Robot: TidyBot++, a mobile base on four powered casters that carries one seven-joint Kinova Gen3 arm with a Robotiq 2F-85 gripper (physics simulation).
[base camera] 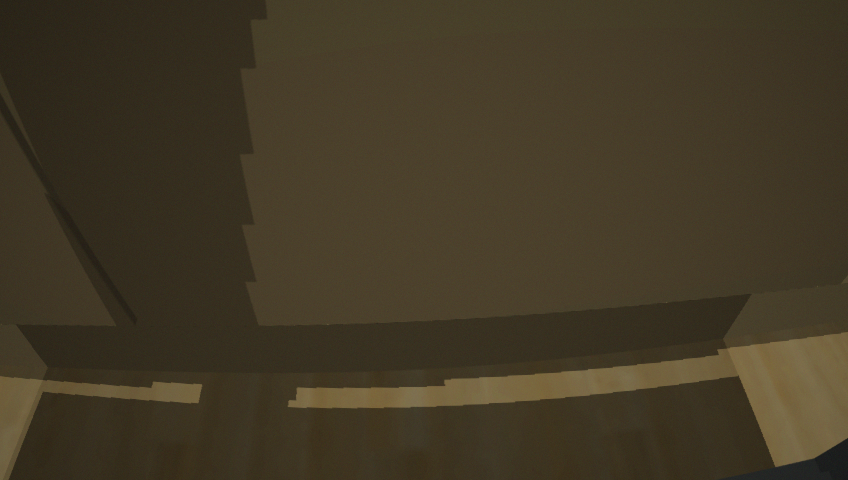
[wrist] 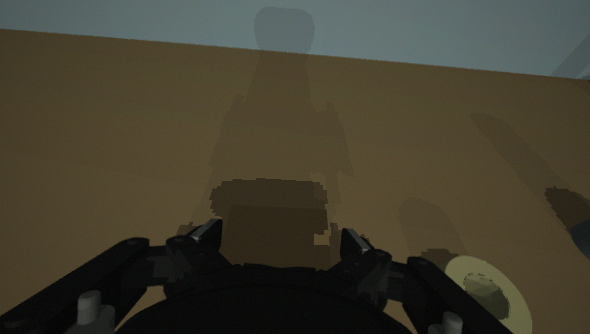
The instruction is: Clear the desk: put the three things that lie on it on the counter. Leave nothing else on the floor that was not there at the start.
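A tan box (wrist: 281, 237) is visible to me, though in the base camera view the box is out of frame. I see my own gripper (wrist: 281, 236). There is also a brown counter (wrist: 115, 138).
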